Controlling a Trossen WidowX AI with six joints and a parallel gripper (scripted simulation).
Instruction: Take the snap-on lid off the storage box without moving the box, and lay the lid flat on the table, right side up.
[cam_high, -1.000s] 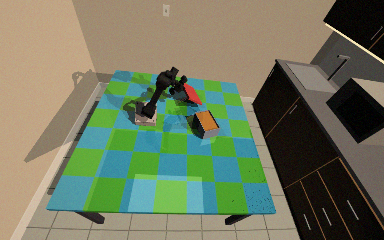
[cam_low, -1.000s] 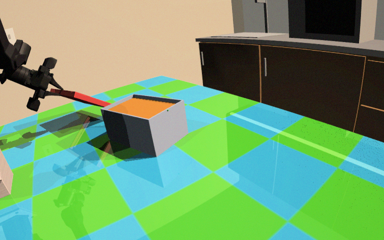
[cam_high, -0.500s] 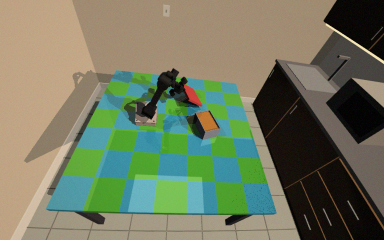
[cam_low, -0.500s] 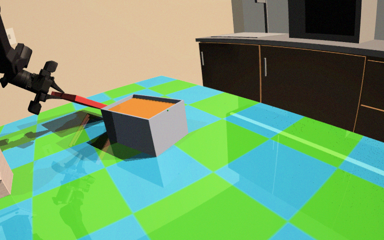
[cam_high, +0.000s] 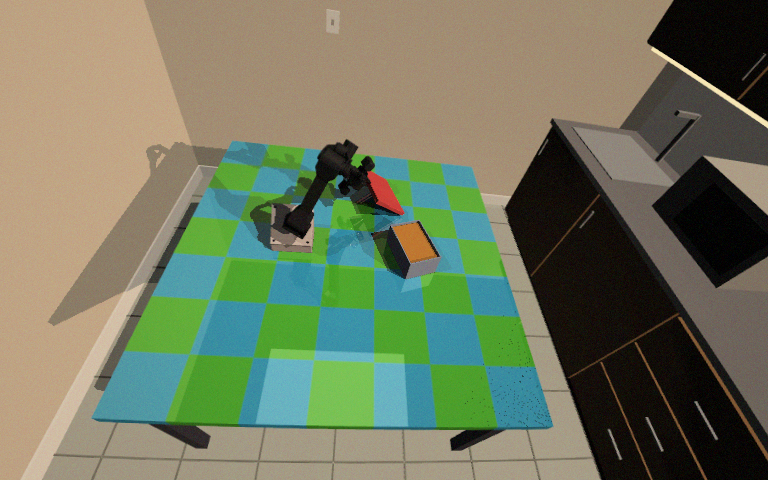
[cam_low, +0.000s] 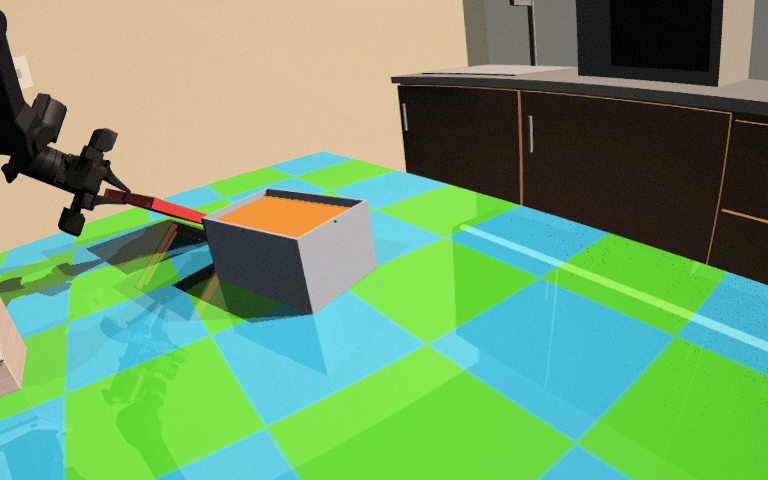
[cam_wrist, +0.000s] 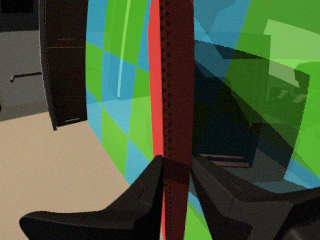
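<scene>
Now: gripper tip 60 mm short of the red lid, 40 mm above it and 30 mm to the right of it. Round my gripper tip: grey storage box: 270 mm to the right, 220 mm ahead, 60 mm below.
</scene>
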